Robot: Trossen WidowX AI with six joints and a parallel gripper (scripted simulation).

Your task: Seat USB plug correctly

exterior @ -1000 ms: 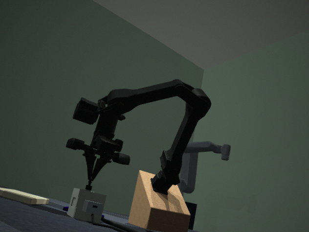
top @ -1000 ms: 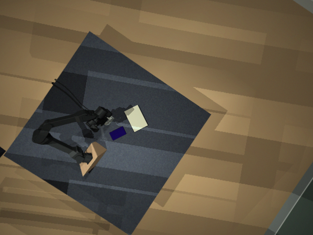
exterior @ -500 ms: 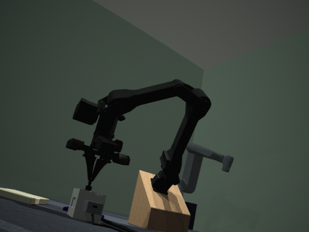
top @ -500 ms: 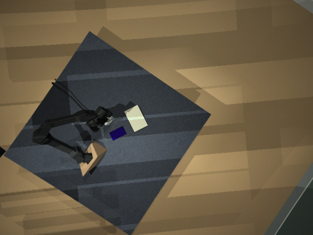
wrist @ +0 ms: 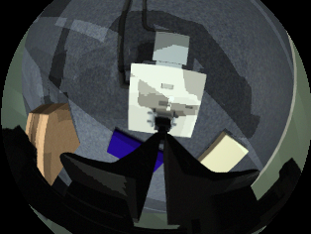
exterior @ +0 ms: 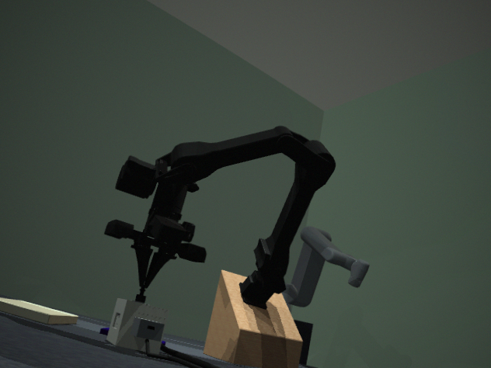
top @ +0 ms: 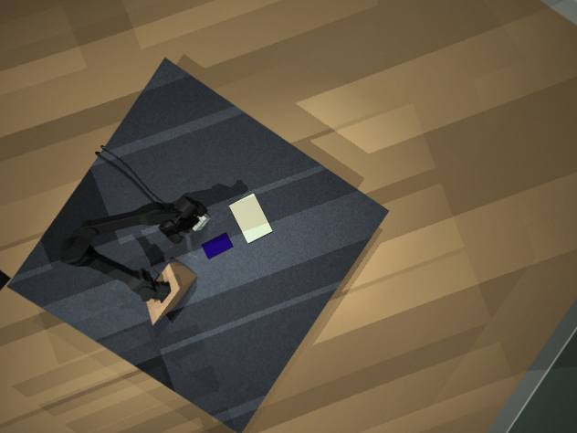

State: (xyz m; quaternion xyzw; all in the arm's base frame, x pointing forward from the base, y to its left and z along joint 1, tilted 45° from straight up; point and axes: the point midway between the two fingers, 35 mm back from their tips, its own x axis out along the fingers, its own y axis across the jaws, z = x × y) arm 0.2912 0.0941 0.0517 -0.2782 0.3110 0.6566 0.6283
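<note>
Right now my gripper tip is 20 mm above the USB plug. From my gripper tip the other things lie so: cream slab: 170 mm to the right, 160 mm ahead, 100 mm below; then dark blue flat piece: 130 mm to the right, 100 mm below, 50 mm behind.
</note>
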